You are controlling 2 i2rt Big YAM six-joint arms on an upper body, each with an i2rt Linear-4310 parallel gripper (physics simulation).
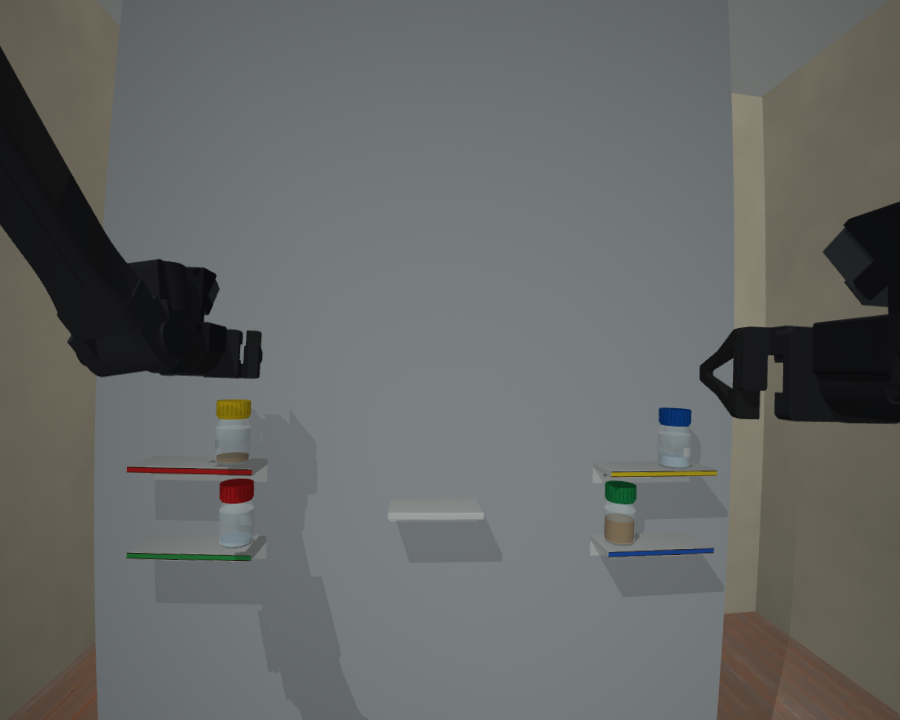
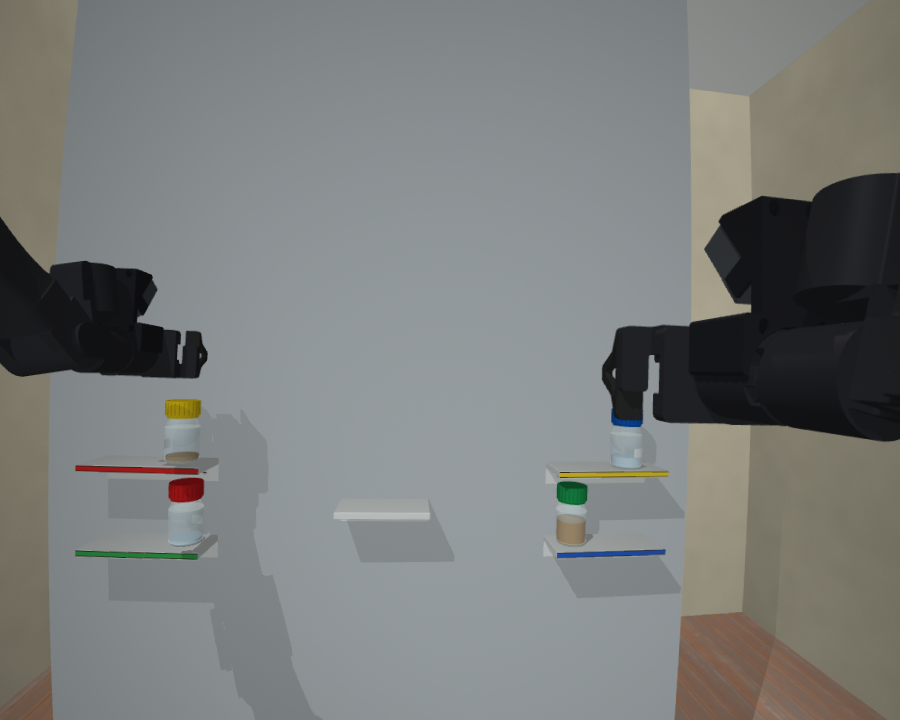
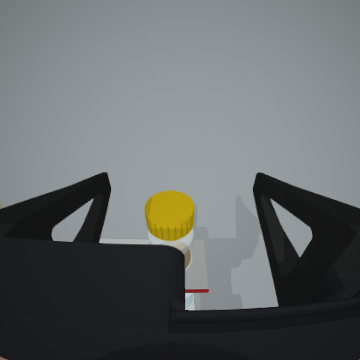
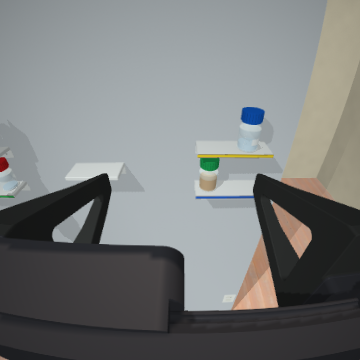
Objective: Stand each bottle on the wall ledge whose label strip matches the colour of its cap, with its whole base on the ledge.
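Frame: origin at the left arm's base, x back, y right, z up, level; millimetres.
Where they show: left gripper, fingertip midpoint: (image 1: 230,355) (image 2: 176,355) (image 3: 181,180); right gripper, fingertip midpoint: (image 1: 748,374) (image 2: 654,374) (image 4: 181,181).
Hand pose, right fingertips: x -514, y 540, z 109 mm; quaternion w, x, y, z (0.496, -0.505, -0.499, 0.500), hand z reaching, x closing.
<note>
After its pixels a point has its place.
The yellow-capped bottle (image 1: 233,435) @[x -886, y -59, z -13 mm] (image 2: 182,433) @[x -887, y -57, z -11 mm] (image 3: 170,215) @[x -897, y -67, z 42 mm] stands on the red-strip ledge (image 1: 172,466) @[x -875, y -152, z -64 mm] (image 2: 123,465) @[x -874, y -147, z -64 mm]. The red-capped bottle (image 1: 236,518) @[x -887, y -52, z -151 mm] (image 2: 186,516) @[x -888, y -50, z -151 mm] stands below it on the green-strip ledge (image 1: 172,549) @[x -882, y -155, z -203 mm] (image 2: 123,548) @[x -878, y -149, z -203 mm]. The blue-capped bottle (image 1: 674,442) @[x -876, y 699, z -16 mm] (image 2: 626,446) @[x -875, y 701, z -22 mm] (image 4: 250,135) @[x -872, y 709, z -15 mm] stands on the yellow-strip ledge (image 1: 630,469) @[x -877, y 618, z -63 mm] (image 4: 215,149) @[x -890, y 628, z -64 mm]. The green-capped bottle (image 1: 620,518) @[x -884, y 606, z -152 mm] (image 2: 571,518) @[x -883, y 607, z -151 mm] (image 4: 208,177) @[x -882, y 615, z -149 mm] stands on the blue-strip ledge (image 1: 668,546) @[x -878, y 696, z -203 mm] (image 4: 232,189) @[x -895, y 694, z -203 mm]. My left gripper (image 3: 181,180) @[x -855, y -55, z 118 mm] is open, above and in front of the yellow cap. My right gripper (image 4: 181,181) @[x -514, y 540, z 109 mm] is open and empty, away from the bottles.
A plain white ledge (image 1: 435,509) @[x -887, y 278, z -134 mm] (image 2: 382,509) @[x -886, y 277, z -133 mm] (image 4: 95,171) @[x -894, y 286, z -133 mm] without a coloured strip is on the grey wall (image 1: 450,225) @[x -948, y 296, z 370 mm] between the two ledge pairs. The upper ledges hang close above the caps of the lower bottles. Beige side walls stand beyond both edges of the grey wall.
</note>
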